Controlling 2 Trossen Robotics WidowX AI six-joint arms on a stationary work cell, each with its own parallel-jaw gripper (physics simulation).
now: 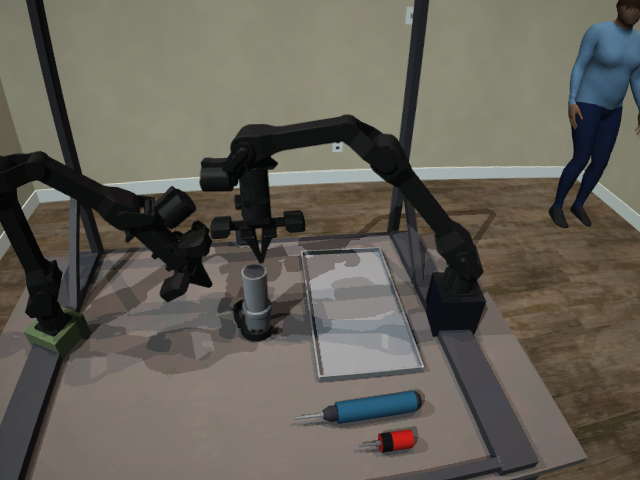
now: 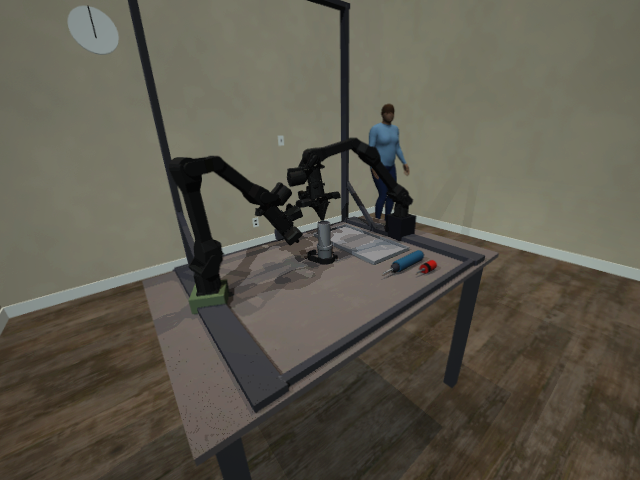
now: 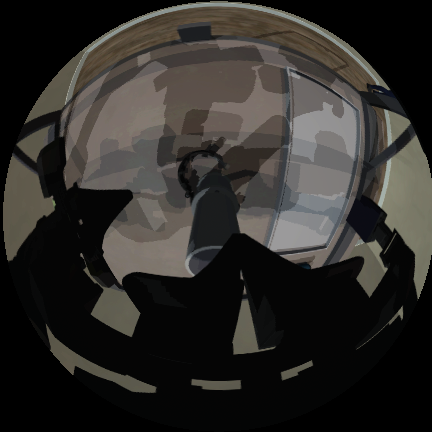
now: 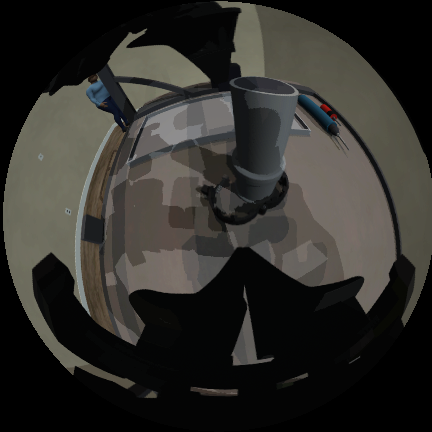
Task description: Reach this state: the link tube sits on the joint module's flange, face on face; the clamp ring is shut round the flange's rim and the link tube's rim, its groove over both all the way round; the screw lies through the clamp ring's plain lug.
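Where they show: left gripper, fingertip midpoint: (image 1: 261, 262) (image 2: 322, 220) (image 3: 237, 238) (image 4: 220, 81); right gripper, fingertip midpoint: (image 1: 210, 286) (image 2: 298, 241) (image 3: 131, 193) (image 4: 241, 252); left arm's base, origin of the base link: (image 1: 458, 286) (image 2: 401, 215) (image 3: 377, 227); right arm's base, origin of the base link: (image 1: 53, 323) (image 2: 208, 289).
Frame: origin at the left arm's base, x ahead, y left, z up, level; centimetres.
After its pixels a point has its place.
The grey link tube (image 1: 255, 291) {y 3.9, x 44.0, z 2.1 cm} (image 2: 324, 236) {y 3.6, x 45.6, z 0.4 cm} (image 3: 215, 222) {y -1.1, x 44.5, z 2.6 cm} (image 4: 265, 127) {y 0.9, x 46.9, z 2.3 cm} stands upright on the joint module (image 1: 258, 322) {y 4.2, x 43.9, z -6.7 cm} (image 4: 256, 189) {y 0.9, x 47.2, z -6.8 cm}; I cannot tell whether their faces are flush. The black clamp ring (image 1: 238, 313) {y -0.1, x 49.2, z -8.5 cm} (image 3: 183, 172) {y -2.0, x 49.7, z -8.5 cm} (image 4: 230, 217) {y -2.5, x 49.9, z -8.5 cm} lies low beside the joint module's foot, below the rims, and looks open. The screw cannot be made out. My left gripper (image 1: 261, 259) {y -1.7, x 43.1, z 5.1 cm} (image 2: 322, 218) {y -1.7, x 43.1, z 5.1 cm} (image 3: 237, 238) {y -1.7, x 43.1, z 5.1 cm} is shut and empty, just above the tube's top. My right gripper (image 1: 209, 284) {y -1.5, x 54.7, z -1.5 cm} (image 2: 293, 240) {y -1.5, x 54.7, z -1.5 cm} (image 4: 241, 252) {y -1.5, x 54.7, z -1.5 cm} is shut and empty, above the table, left of the tube.
A shallow clear tray (image 1: 318, 356) {y 10.5, x 31.0, z -10.3 cm} (image 2: 375, 259) {y 14.0, x 27.9, z -10.4 cm} lies right of the tube. A blue driver (image 1: 377, 406) {y 25.4, x 20.6, z -6.9 cm} (image 2: 408, 260) {y 26.3, x 22.6, z -7.3 cm} (image 4: 316, 112) {y 22.9, x 23.1, z -7.9 cm} and a short red tool (image 1: 402, 440) {y 32.4, x 16.9, z -7.6 cm} (image 2: 428, 266) {y 33.0, x 19.6, z -7.8 cm} (image 4: 327, 110) {y 30.5, x 18.5, z -8.1 cm} lie near the front right. Dark frame posts stand behind the table, and a person stands beyond it.
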